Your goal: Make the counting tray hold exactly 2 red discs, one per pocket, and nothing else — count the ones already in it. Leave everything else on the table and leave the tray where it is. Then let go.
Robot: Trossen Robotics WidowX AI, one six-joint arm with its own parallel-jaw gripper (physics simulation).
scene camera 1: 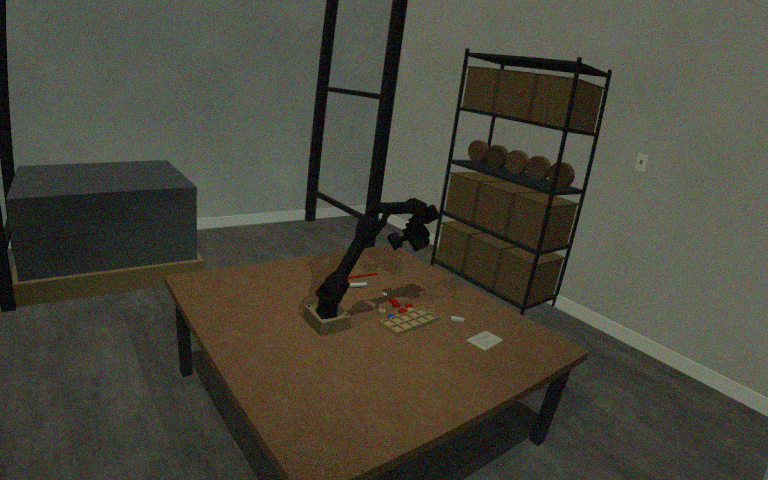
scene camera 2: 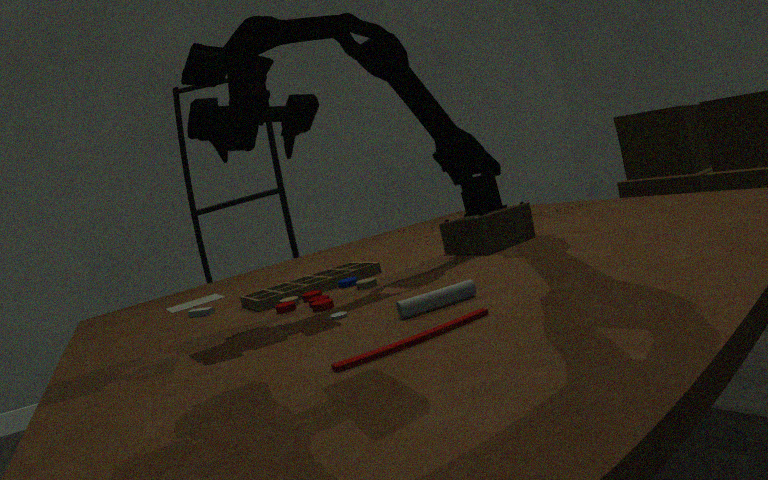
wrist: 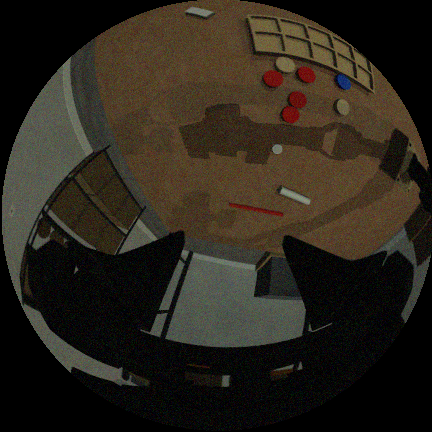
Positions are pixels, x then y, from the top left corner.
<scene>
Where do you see a wooden counting tray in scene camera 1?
400,324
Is my gripper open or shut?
Open.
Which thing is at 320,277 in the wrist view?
My gripper.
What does the wooden counting tray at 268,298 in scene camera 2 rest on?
The table.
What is my gripper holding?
Nothing.
</scene>
